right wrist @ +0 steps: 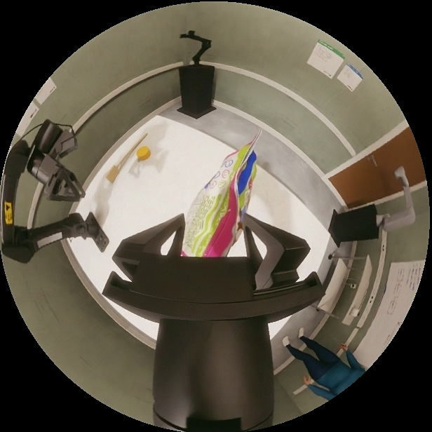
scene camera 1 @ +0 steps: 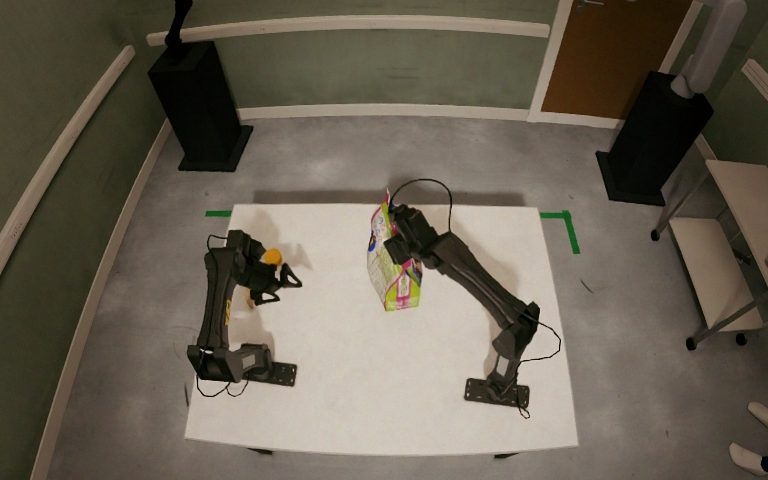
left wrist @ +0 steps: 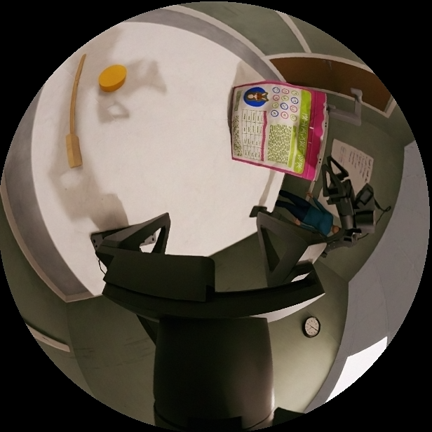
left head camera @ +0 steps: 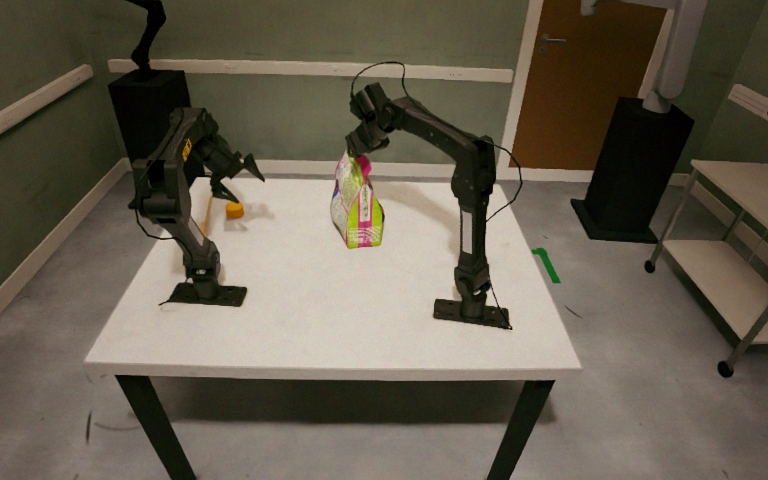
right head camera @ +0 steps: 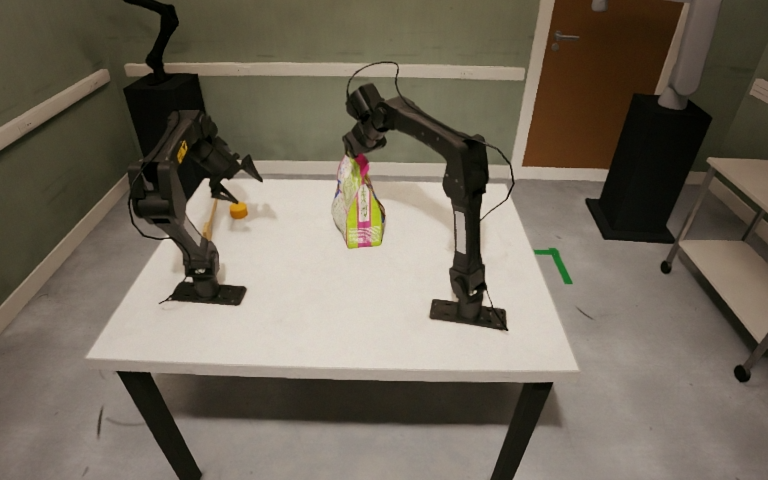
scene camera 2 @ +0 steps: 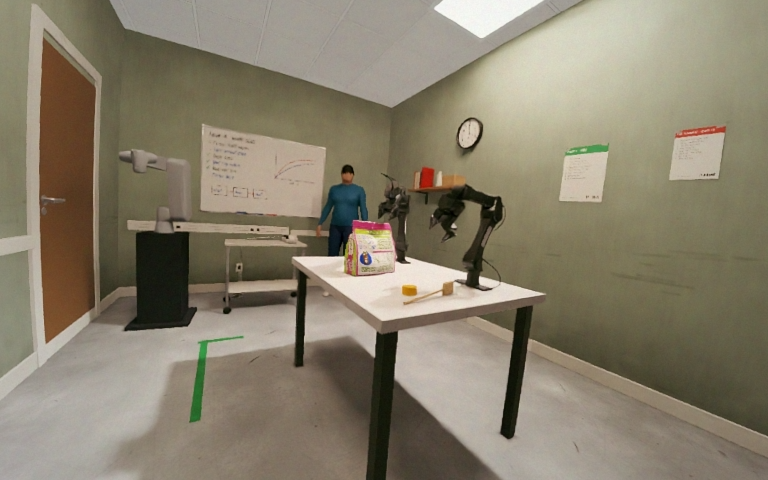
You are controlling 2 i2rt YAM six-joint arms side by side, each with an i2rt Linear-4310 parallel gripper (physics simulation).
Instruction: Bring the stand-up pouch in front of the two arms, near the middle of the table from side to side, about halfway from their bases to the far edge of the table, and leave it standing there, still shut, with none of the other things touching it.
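Observation:
The stand-up pouch (left head camera: 365,226) (right head camera: 365,226) (scene camera 1: 385,271) (scene camera 2: 376,249) (left wrist: 277,130) (right wrist: 210,215) stands upright and shut on the table, near its middle from side to side and about halfway between the arm bases and far edge. My right gripper is open high at the pouch's top; in the right wrist view, the pouch shows between its fingers. Whether they touch it cannot be told. My left gripper (left head camera: 250,190) (right head camera: 249,191) (scene camera 1: 289,290) (left wrist: 212,216) is open and empty, above the table at the left, well apart from the pouch.
An orange disc (left head camera: 234,210) (scene camera 1: 272,256) (scene camera 2: 408,290) (left wrist: 112,78) (right wrist: 143,153) and a wooden mallet (scene camera 2: 447,288) (left wrist: 73,150) (right wrist: 112,174) lie on the table near my left arm, clear of the pouch. The far table edge is behind the pouch.

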